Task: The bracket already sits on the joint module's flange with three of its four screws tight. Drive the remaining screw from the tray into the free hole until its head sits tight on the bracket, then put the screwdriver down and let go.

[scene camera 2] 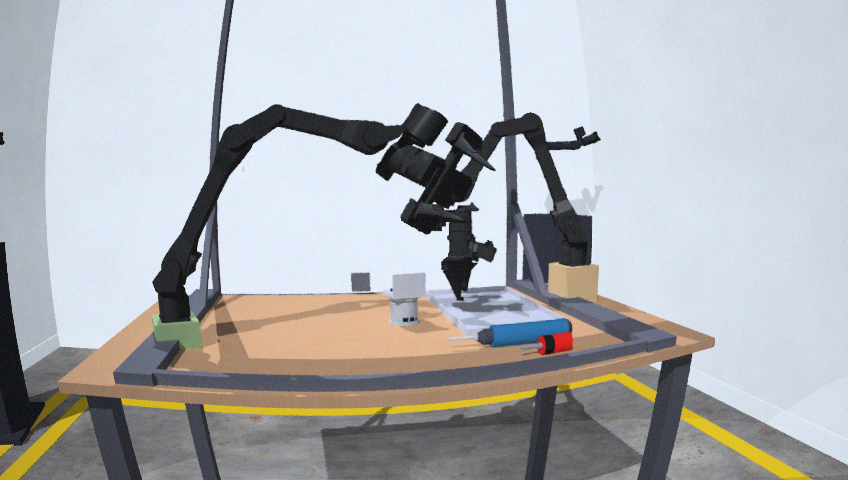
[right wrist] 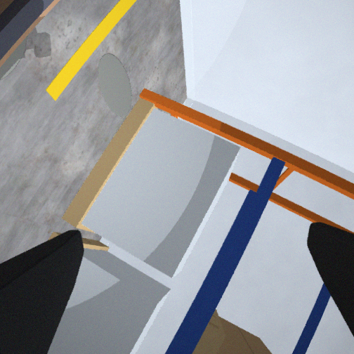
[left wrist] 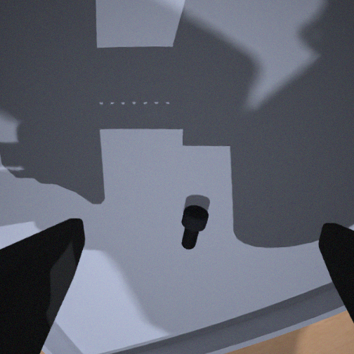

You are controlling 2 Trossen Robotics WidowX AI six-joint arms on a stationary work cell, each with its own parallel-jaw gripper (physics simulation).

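Places are measured from the left arm's base along level axes (x ahead, y left, z up), in metres.
Pixels of known places: left gripper, fingertip midpoint: [scene camera 2: 461, 294]; right gripper, fingertip midpoint: [scene camera 2: 479, 195]; left arm's base at its link origin: [scene camera 2: 574, 264]; right arm's base at its link origin: [scene camera 2: 174, 318].
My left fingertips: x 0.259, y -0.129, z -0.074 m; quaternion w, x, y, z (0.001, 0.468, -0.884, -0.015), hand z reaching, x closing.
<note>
For each thing: its top centre in the pictures, then the offset to it from my left fingertips. "pt": a spot on its surface instead.
- grey tray at its top centre: [scene camera 2: 489, 303] dx -0.021, dy +0.112, dz -0.004 m
- joint module with its pale bracket, top centre: [scene camera 2: 403, 293] dx +0.194, dy +0.140, dz +0.043 m
- blue screwdriver at a spot on its surface: [scene camera 2: 517, 331] pt dx +0.071, dy +0.411, dz +0.010 m
- black tool at its top centre: [scene camera 2: 546, 335] dx +0.048, dy +0.477, dz +0.014 m
- small grey block at its top centre: [scene camera 2: 360, 272] dx +0.204, dy -0.205, dz +0.037 m
- tan block at its top centre: [scene camera 2: 574, 264] dx -0.259, dy +0.129, dz +0.074 m
A small black screw [left wrist: 192, 225] lies on the grey tray [scene camera 2: 495, 307], between and a little ahead of my left gripper's fingertips in the left wrist view. My left gripper [scene camera 2: 457, 285] points down just above the tray, open and empty; it also shows in the left wrist view [left wrist: 200, 277]. My right gripper [scene camera 2: 474, 149] is open and empty, held high above the table and pointing away from it; in the right wrist view [right wrist: 197, 281] it faces floor and shelving. The joint module with its pale bracket [scene camera 2: 406, 298] stands left of the tray. The blue screwdriver [scene camera 2: 517, 331] lies in front of the tray.
A red and black tool [scene camera 2: 552, 343] lies beside the screwdriver near the table's front rail. A small grey block [scene camera 2: 359, 281] stands at the back. A raised grey rail [scene camera 2: 379, 377] borders the table. A tan block [scene camera 2: 573, 280] carries the arm base at the right.
</note>
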